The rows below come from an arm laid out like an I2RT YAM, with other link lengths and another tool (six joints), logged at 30 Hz.
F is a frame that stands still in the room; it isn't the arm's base.
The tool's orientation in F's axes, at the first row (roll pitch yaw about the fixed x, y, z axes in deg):
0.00, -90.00, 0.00
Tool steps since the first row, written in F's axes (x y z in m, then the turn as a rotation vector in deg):
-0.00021, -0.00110, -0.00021, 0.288, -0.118, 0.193
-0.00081, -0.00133, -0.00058, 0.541, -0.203, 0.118
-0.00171, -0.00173, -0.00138, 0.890, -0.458, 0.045
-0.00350, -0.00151, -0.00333, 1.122, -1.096, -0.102
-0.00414, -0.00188, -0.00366, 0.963, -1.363, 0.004
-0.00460, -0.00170, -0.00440, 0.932, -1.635, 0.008
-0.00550, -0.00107, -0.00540, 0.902, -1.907, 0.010
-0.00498, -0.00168, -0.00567, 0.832, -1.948, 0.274
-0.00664, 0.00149, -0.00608, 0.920, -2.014, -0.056
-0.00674, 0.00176, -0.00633, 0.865, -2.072, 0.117
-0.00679, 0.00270, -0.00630, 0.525, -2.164, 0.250
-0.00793, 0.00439, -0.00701, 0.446, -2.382, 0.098
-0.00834, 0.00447, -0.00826, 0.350, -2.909, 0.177
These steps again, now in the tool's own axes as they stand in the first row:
-0.00021, -0.00110, 0.00021, 0.193, -0.118, -0.288
-0.00058, -0.00133, 0.00081, 0.118, -0.203, -0.541
-0.00138, -0.00173, 0.00171, 0.045, -0.458, -0.890
-0.00333, -0.00151, 0.00350, -0.102, -1.096, -1.122
-0.00366, -0.00188, 0.00414, 0.004, -1.363, -0.963
-0.00440, -0.00170, 0.00460, 0.008, -1.635, -0.932
-0.00540, -0.00107, 0.00550, 0.010, -1.907, -0.902
-0.00567, -0.00168, 0.00498, 0.274, -1.948, -0.832
-0.00608, 0.00149, 0.00664, -0.056, -2.014, -0.920
-0.00633, 0.00176, 0.00674, 0.117, -2.072, -0.865
-0.00630, 0.00270, 0.00679, 0.250, -2.164, -0.525
-0.00701, 0.00439, 0.00793, 0.098, -2.382, -0.446
-0.00826, 0.00447, 0.00834, 0.177, -2.909, -0.350

